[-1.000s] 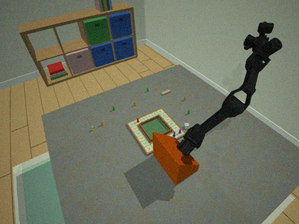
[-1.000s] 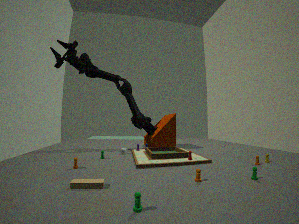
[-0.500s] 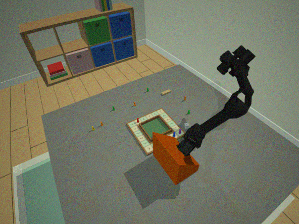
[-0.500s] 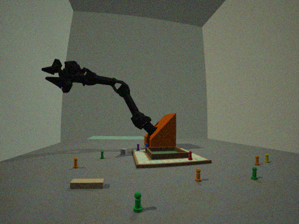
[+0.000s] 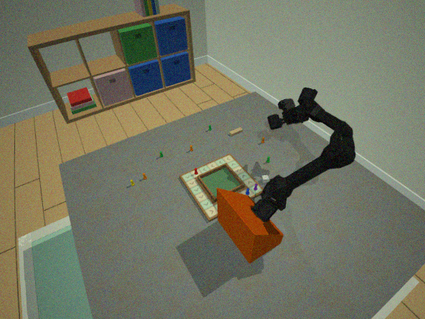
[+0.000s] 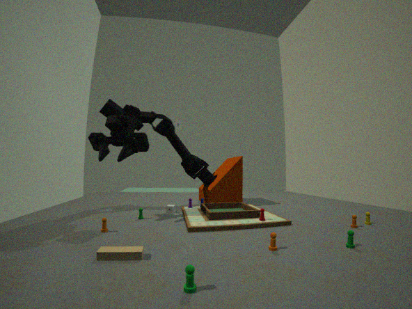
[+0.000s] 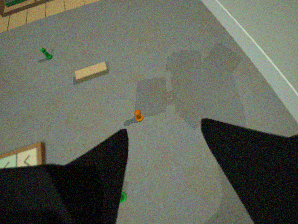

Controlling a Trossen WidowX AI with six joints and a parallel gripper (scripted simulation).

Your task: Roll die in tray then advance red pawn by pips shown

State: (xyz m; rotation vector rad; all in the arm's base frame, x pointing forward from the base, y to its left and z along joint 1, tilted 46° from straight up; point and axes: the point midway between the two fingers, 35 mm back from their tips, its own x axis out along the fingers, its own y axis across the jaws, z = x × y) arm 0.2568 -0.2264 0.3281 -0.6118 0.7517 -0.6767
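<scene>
Now: gripper tip 200 mm to the right of the white die, 160 mm above it and 110 mm past it. Also, from my gripper tip: blue pawn: 320 mm to the left, 150 mm below, 120 mm behind; wooden block: 240 mm ahead, 170 mm below, 60 mm to the left; purple pawn: 270 mm to the left, 150 mm below, 130 mm behind.
</scene>
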